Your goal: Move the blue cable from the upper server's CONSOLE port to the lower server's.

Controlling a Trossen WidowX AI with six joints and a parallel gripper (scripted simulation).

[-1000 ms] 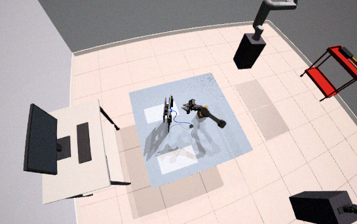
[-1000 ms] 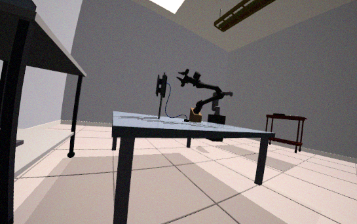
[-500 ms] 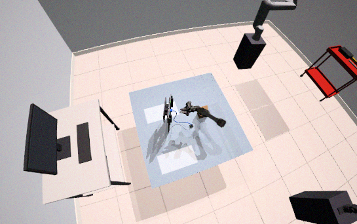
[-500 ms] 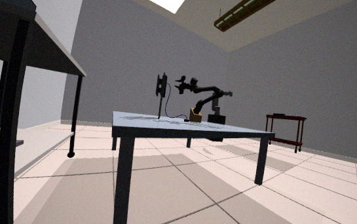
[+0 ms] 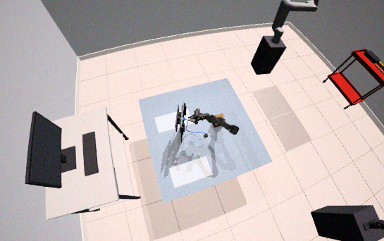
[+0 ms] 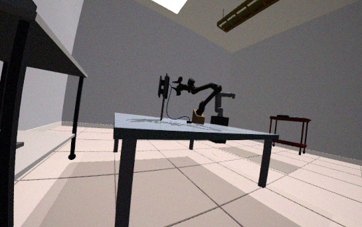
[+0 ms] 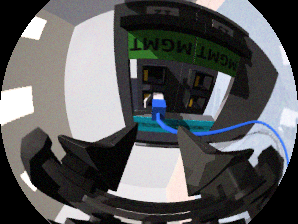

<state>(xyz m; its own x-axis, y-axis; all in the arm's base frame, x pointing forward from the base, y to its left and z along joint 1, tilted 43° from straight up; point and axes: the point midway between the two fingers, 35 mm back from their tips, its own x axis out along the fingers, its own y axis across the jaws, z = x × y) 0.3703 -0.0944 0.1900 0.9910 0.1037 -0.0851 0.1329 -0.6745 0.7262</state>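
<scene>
Right now my gripper tip is 7 cm short of the blue plug, 1 cm to the left of it and 1 cm below it.
</scene>
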